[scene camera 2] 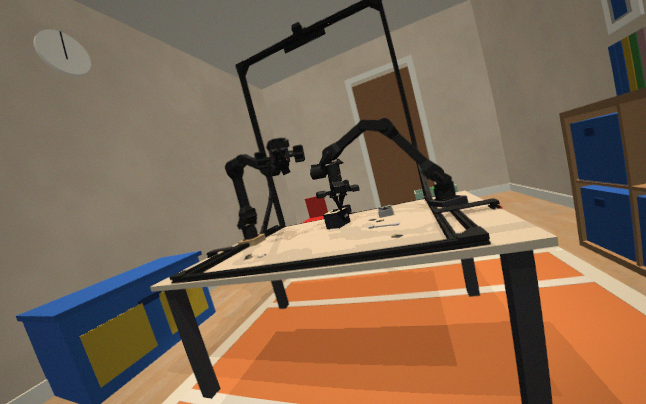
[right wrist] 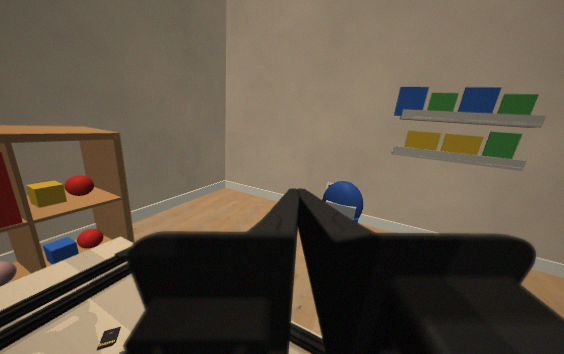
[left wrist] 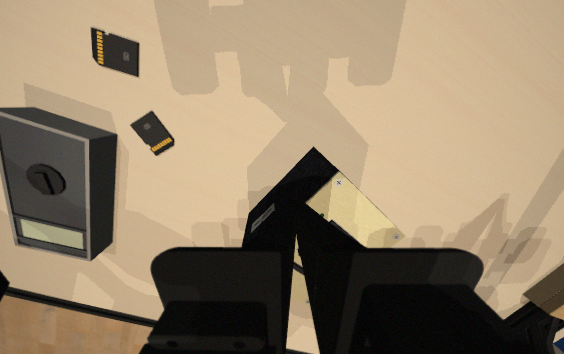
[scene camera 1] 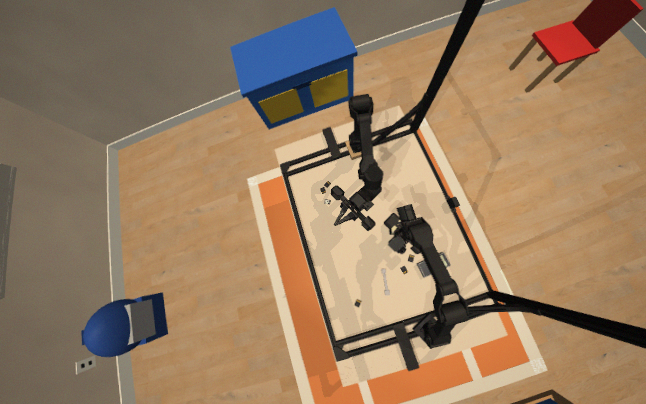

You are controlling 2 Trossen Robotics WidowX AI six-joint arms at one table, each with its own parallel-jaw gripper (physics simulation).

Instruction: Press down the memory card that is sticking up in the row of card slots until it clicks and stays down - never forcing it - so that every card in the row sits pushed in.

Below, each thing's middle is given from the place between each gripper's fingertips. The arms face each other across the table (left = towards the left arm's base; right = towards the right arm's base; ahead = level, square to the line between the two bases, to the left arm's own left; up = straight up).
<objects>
My left gripper is now 100 mm past the grey device (left wrist: pixel 65 170), 180 mm to the right of it and 60 mm above it.
Right now my right hand is 36 cm past the grey device, 34 cm above it and 27 cm to the right of it.
</objects>
